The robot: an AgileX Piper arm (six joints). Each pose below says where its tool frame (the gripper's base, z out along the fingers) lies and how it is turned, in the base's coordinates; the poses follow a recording.
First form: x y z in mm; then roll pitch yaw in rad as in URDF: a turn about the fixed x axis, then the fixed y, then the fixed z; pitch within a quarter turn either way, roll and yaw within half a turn.
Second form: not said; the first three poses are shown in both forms.
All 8 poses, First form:
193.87 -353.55 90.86 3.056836 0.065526 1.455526
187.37 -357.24 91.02 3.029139 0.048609 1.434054
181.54 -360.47 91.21 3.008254 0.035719 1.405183
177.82 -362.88 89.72 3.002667 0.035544 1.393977
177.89 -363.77 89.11 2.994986 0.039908 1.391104
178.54 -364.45 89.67 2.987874 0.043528 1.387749
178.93 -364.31 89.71 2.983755 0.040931 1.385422
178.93 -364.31 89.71 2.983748 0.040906 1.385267
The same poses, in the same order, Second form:
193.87 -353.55 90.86 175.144 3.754 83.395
187.37 -357.24 91.02 173.557 2.785 82.165
181.54 -360.47 91.21 172.360 2.047 80.511
177.82 -362.88 89.72 172.040 2.037 79.869
177.89 -363.77 89.11 171.600 2.287 79.704
178.54 -364.45 89.67 171.193 2.494 79.512
178.93 -364.31 89.71 170.957 2.345 79.379
178.93 -364.31 89.71 170.956 2.344 79.370

